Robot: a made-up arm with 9 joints.
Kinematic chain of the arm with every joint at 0, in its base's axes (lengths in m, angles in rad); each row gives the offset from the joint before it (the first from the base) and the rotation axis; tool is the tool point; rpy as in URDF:
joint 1: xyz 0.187 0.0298 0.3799 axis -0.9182 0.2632 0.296
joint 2: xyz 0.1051 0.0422 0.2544 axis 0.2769 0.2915 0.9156
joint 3: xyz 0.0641 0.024 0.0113 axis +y
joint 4: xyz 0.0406 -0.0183 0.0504 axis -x
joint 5: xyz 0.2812 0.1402 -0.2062 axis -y
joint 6: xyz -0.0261 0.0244 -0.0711 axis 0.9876 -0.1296 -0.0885
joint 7: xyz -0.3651 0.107 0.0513 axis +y
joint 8: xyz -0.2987 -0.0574 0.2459 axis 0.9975 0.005 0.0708
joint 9: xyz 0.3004 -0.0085 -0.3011 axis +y
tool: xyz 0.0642 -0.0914 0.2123 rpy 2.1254 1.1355 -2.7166
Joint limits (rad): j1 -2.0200..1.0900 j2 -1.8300..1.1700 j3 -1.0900..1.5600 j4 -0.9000..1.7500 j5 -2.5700..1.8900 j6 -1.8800..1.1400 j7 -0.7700..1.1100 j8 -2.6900..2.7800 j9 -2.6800..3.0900
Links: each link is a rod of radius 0.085 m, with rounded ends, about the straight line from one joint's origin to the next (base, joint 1, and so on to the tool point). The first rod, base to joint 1, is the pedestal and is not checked.
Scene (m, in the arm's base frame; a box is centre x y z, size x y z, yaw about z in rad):
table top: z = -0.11
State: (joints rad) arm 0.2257 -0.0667 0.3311 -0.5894 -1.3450 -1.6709 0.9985 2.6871 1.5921
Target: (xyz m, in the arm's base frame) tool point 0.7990 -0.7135 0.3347
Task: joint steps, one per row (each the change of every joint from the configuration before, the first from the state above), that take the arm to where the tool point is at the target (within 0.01 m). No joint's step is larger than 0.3 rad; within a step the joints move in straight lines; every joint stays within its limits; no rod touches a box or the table.
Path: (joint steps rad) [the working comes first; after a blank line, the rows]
Joints at the target: -0.4398 -1.2240 -0.4429 0.0901 -0.1987 -1.7508 1.1100 2.7800 1.9910
Straight joint move there: clear.

1: -0.1664 -0.2893 -0.1935 0.1699 0.2866 -0.0200 0.0279 0.0232 0.0997
2: -0.1663 -0.2894 -0.1935 0.1699 0.2866 -0.0199 0.0279 0.0233 0.0997
3: -0.1664 -0.2893 -0.1935 0.1698 0.2865 -0.0200 0.0278 0.0232 0.0997
4: -0.1664 -0.2893 -0.1935 0.1699 0.2866 -0.0200 0.0279 0.0232 0.0998

